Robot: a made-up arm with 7 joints.
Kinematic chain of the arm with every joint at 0, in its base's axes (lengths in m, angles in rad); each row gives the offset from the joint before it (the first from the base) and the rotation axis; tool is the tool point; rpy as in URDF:
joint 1: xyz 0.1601 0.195 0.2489 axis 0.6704 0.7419 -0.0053
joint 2: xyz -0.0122 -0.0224 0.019 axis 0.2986 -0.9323 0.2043
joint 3: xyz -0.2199 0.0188 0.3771 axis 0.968 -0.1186 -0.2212
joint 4: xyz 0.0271 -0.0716 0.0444 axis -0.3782 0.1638 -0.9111
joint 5: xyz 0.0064 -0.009 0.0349 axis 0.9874 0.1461 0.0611
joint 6: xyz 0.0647 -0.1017 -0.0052 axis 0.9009 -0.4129 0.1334
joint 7: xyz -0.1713 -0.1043 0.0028 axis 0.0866 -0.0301 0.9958
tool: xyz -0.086 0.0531 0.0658 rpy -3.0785 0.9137 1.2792
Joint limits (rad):
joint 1: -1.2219..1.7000
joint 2: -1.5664..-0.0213
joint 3: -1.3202..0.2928
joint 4: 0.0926..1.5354
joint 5: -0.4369..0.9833
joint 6: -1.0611..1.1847
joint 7: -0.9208..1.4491
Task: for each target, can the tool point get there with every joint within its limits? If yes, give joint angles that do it. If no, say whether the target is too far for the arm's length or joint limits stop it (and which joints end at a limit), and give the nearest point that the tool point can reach.
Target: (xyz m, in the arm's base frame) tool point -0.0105 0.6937 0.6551
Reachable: yes | joints -0.8504 -0.9899 -0.9117 0.8037 0.8752 0.0320 -0.1810
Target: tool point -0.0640 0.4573 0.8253
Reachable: yes | joints -0.5973 -0.7805 -0.4317 0.2569 0.3785 0.3839 -0.3401
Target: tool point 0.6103 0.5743 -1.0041
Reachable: no: too far | nearest point 0.6629 0.3851 -0.3019 | short by 0.729 m
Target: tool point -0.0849 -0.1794 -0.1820
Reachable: no: joint limits stop it (at a limit: joint 1, joint 2, joint 3, joint 4, joint 5, joint 7) | nearest point -0.2120 0.1033 0.0993 | short by 0.419 m
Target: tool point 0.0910 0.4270 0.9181
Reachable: yes | joints 0.1486 -0.5593 -1.0820 1.4044 0.5590 -0.3623 1.1392
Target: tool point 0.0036 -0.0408 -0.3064
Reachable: no: joint limits stop it (at a limit: joint 1, joint 2, joint 3, joint 5, joint 7) | nearest point -0.1867 0.1691 0.0613 | short by 0.464 m
